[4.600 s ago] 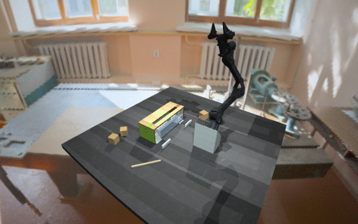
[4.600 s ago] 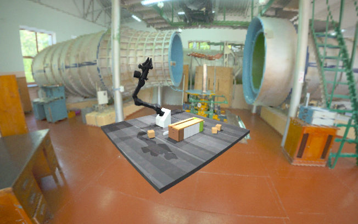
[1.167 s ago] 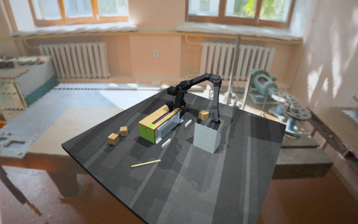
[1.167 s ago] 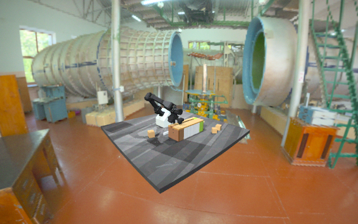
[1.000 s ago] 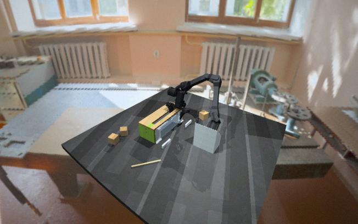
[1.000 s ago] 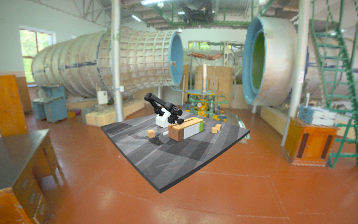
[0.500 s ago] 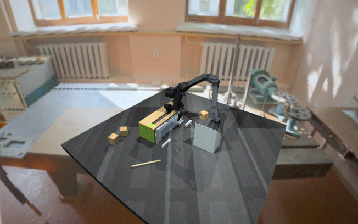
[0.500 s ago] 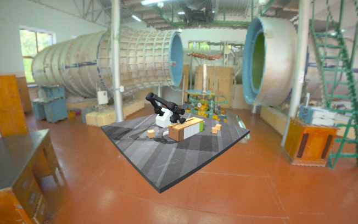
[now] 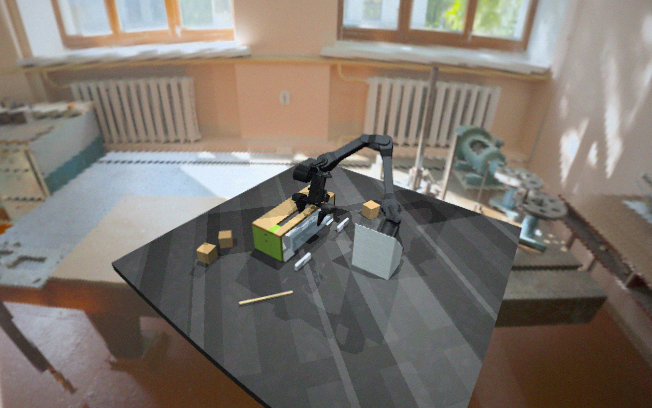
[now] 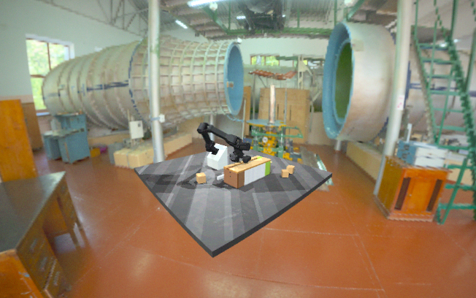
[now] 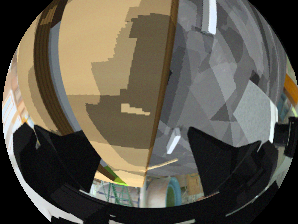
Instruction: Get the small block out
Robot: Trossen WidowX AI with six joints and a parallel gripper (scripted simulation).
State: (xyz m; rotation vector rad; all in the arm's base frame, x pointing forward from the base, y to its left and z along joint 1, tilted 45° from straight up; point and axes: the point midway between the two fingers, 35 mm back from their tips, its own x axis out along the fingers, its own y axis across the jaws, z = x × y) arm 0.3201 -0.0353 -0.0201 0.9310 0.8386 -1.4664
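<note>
Right now the small blue block is 5 cm ahead of my gripper tip and 2 cm to the left of it. Round my gripper tip: thin stick: 36 cm to the left, 8 cm below, 5 cm behind; then box: 3 cm ahead, 2 cm below, 1 cm to the right.
</note>
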